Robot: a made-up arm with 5 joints. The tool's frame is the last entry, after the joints.
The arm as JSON. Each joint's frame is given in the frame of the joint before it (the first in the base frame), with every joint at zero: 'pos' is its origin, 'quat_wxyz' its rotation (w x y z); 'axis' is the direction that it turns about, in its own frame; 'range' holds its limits. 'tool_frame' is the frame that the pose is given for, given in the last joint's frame.
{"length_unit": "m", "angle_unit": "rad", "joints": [
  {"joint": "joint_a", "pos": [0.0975, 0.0, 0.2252], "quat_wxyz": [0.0, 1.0, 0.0, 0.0], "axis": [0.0, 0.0, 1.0], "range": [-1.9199, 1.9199]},
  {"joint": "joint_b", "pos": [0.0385, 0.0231, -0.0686], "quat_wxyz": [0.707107, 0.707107, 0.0, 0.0], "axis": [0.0, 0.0, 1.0], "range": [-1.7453, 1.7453]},
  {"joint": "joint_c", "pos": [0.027, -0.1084, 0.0], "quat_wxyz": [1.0, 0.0, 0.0, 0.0], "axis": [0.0, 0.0, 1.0], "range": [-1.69, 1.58]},
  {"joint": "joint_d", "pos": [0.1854, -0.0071, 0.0], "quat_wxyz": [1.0, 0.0, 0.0, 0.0], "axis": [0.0, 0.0, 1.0], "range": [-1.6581, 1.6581]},
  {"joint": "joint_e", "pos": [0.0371, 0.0, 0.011], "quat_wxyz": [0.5, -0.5, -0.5, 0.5], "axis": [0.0, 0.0, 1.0], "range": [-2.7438, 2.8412]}
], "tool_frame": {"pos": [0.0, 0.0, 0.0], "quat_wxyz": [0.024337, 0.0, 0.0, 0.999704]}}
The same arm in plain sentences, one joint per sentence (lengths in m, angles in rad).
The arm has five revolute joints in a row. What follows holds with every joint at zero, and every direction is one of the base frame's.
Joint 1 sits 0.0975 m along +x and 0.2252 m along +z from the base frame's origin and rotates about -z, from -1.9199 to 1.9199 rad.
Joint 2 sits 0.0385 m along +x and 0.0231 m along -y and 0.0686 m along +z from joint 1 and rotates about +y, from -1.7453 to 1.7453 rad.
Joint 3 sits 0.027 m along +x and 0.1084 m along +z from joint 2 and rotates about +y, from -1.69 to 1.58 rad.
Joint 4 sits 0.1854 m along +x and 0.0071 m along +z from joint 3 and rotates about +y, from -1.6581 to 1.6581 rad.
Joint 5 sits 0.0371 m along +x and 0.011 m along +y from joint 4 and rotates about -x, from -2.7438 to 2.8412 rad.
The tool frame, which is the frame that the pose is given for, sits at the same point as joint 5; its axes are the base frame's turned by roll 1.5708, pitch -1.5221 and yaw -1.5708 rad (as in URDF: about the fixed x, then y, then z).

